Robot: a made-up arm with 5 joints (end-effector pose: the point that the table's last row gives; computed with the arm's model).
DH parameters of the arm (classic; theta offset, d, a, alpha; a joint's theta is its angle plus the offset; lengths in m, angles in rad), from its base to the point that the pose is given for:
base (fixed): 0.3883 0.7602 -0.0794 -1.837
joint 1: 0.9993 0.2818 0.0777 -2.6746
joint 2: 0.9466 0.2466 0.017 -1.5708
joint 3: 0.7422 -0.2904 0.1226 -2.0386
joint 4: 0 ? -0.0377 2.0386
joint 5: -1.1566 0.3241 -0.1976 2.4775
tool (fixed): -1.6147 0.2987 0 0
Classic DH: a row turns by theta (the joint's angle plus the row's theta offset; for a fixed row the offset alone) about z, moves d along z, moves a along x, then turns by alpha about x.
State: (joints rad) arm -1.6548 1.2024 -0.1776 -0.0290 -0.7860
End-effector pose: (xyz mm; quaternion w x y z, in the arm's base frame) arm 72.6 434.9 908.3 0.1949 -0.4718 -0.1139 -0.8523
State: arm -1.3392 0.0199 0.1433 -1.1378 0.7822
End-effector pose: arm 500.7 230.2 607.8 0.5812 0.0124 0.3831 0.7179
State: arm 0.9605 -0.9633 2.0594 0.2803 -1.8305
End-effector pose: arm -408.2 -11.9 1170.3 0.2109 -0.3681 -0.3785 0.8227
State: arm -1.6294 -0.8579 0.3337 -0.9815 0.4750
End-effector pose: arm 334.1 209.8 306.7 0.3242 0.0866 0.7352 0.5889
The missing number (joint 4, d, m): 0.112
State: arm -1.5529 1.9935 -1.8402 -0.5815 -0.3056
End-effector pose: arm -289.3 71.8 1053.3 0.6161 0.0713 0.0530 -0.7826
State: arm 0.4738 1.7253 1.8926 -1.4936 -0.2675
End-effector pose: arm 389.5 -215.5 542.9 0.3102 -0.2346 0.9210 0.0223
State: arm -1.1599 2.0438 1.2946 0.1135 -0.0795
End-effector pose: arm 241.4 -144.2 827.2 0.7455 0.3277 -0.2990 0.4974
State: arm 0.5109 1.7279 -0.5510 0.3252 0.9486
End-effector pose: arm -53.7 -104.4 517.6 0.5632 0.7107 0.4205 0.0309
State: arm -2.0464 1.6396 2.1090 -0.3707 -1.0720
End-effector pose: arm 229.7 -193.1 1051.3 0.6688 0.1951 -0.2799 0.6605
